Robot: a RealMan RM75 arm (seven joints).
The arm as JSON. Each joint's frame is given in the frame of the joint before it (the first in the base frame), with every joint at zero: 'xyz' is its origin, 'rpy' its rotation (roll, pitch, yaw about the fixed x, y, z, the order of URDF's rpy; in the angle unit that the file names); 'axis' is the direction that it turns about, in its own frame. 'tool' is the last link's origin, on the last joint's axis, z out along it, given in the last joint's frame.
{
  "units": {
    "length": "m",
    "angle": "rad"
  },
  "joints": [
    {
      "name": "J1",
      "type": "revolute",
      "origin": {
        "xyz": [
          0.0,
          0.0,
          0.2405
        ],
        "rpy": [
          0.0,
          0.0,
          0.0
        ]
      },
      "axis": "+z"
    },
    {
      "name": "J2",
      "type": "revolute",
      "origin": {
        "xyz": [
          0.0,
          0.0,
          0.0
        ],
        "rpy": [
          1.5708,
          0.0,
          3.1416
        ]
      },
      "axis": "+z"
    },
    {
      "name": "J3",
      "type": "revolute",
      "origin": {
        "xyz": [
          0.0,
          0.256,
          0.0
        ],
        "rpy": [
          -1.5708,
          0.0,
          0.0
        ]
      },
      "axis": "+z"
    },
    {
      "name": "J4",
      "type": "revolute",
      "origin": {
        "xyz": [
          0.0,
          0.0,
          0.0
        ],
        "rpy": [
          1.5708,
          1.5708,
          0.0
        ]
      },
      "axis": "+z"
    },
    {
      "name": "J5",
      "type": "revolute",
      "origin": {
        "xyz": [
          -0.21,
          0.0,
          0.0
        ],
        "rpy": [
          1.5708,
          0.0,
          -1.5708
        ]
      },
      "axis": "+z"
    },
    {
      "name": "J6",
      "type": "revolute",
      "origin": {
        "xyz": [
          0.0,
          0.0,
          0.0
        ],
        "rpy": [
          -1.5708,
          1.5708,
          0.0
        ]
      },
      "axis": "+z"
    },
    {
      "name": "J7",
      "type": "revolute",
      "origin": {
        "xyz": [
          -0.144,
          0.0,
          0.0
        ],
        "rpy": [
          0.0,
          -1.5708,
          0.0
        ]
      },
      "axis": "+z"
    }
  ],
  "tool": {
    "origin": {
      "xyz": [
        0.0,
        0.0,
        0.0
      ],
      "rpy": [
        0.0,
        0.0,
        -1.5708
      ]
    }
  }
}
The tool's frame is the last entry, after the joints.
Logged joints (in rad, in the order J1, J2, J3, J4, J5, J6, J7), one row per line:
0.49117, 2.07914, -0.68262, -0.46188, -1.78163, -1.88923, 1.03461
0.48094, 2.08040, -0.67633, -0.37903, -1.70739, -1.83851, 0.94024
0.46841, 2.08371, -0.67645, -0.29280, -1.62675, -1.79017, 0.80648
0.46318, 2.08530, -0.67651, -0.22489, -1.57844, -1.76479, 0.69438
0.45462, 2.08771, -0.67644, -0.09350, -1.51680, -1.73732, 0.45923
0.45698, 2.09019, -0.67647, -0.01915, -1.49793, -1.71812, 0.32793
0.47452, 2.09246, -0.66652, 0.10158, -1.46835, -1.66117, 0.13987
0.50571, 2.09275, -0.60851, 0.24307, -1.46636, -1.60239, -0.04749
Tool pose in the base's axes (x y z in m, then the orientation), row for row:
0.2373, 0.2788, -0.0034, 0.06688, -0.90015, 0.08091, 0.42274
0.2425, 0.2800, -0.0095, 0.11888, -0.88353, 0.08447, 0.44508
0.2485, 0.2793, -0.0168, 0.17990, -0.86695, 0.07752, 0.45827
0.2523, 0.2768, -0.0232, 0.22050, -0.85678, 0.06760, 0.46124
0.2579, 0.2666, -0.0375, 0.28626, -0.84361, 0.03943, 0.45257
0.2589, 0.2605, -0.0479, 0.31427, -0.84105, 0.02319, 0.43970
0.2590, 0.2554, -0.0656, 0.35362, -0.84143, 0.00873, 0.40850
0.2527, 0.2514, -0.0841, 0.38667, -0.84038, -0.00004, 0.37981
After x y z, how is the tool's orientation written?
As a quaternion, w x y z.
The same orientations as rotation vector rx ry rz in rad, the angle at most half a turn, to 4 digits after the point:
-2.7135, 0.2439, 1.2743
-2.5835, 0.2470, 1.3014
-2.4500, 0.2191, 1.2950
-2.3690, 0.1869, 1.2753
-2.2548, 0.1054, 1.2096
-2.2168, 0.0611, 1.1589
-2.1758, 0.0226, 1.0563
-2.1392, -0.0001, 0.9668

